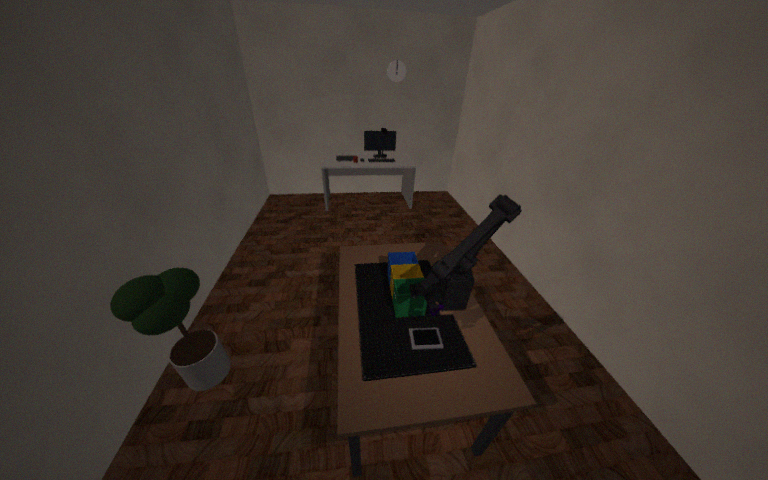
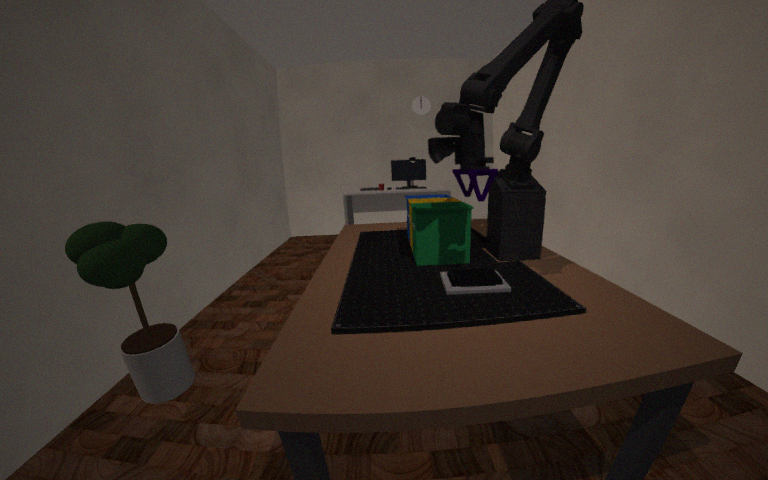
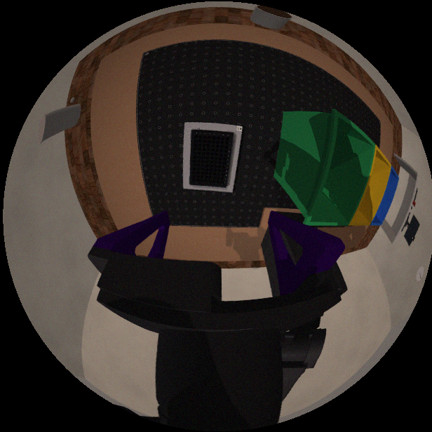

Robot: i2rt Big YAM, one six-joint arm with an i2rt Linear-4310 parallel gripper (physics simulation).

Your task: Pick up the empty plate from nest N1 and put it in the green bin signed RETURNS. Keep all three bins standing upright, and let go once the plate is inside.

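Places are measured from the arm's base along level axes (x back, y down, z right), in centimetres.
Pixels of known places: gripper, fingertip midpoint: [image 1: 430, 307] [image 2: 473, 198]; arm's base, origin of the base link: [image 1: 458, 270] [image 2: 515, 180].
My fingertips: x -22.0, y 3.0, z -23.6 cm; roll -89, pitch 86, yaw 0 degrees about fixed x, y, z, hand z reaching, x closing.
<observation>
For each thing: its top centre in the pictures, then the offset to it from my fingertips. Level surfaces: height alone.
- black plate, middle of its top: [image 2: 474, 274] [image 1: 426, 336] dx +0.2, dy +19.4, dz -1.9 cm
- nest, middle of its top: [image 2: 473, 278] [image 1: 425, 337] dx +0.2, dy +20.5, dz -1.9 cm
- green bin, middle of its top: [image 2: 440, 204] [image 1: 411, 286] dx -5.1, dy +4.0, dz +19.6 cm
- yellow bin, middle of its top: [image 2: 433, 200] [image 1: 406, 271] dx -5.3, dy +4.0, dz +32.7 cm
- blue bin, middle of its top: [image 2: 427, 196] [image 1: 402, 257] dx -5.6, dy +4.0, dz +45.8 cm
- black perforated mat, its level: dy +22.0 cm
The black plate [image 1: 425, 337] [image 2: 475, 277] [image 3: 211, 158] lies flat inside the white frame of the nest [image 1: 427, 346] [image 2: 478, 289] [image 3: 187, 160]. The nest has a small tag at one corner, too small to read. The green bin [image 1: 408, 306] [image 2: 441, 234] [image 3: 299, 150] stands upright beside the nest; no RETURNS sign can be read. My gripper [image 2: 474, 197] [image 3: 218, 216] is open and empty, with purple fingers spread wide. It hangs above the height of the bin rims, off to the arm-base side of the plate.
A yellow bin [image 1: 406, 271] [image 3: 371, 187] and a blue bin [image 1: 402, 258] [image 3: 387, 197] stand upright in a row behind the green one. All stand on the black perforated mat [image 1: 376, 350] [image 2: 385, 305] [image 3: 165, 90]. The arm's base block [image 2: 515, 220] stands beside the bins.
</observation>
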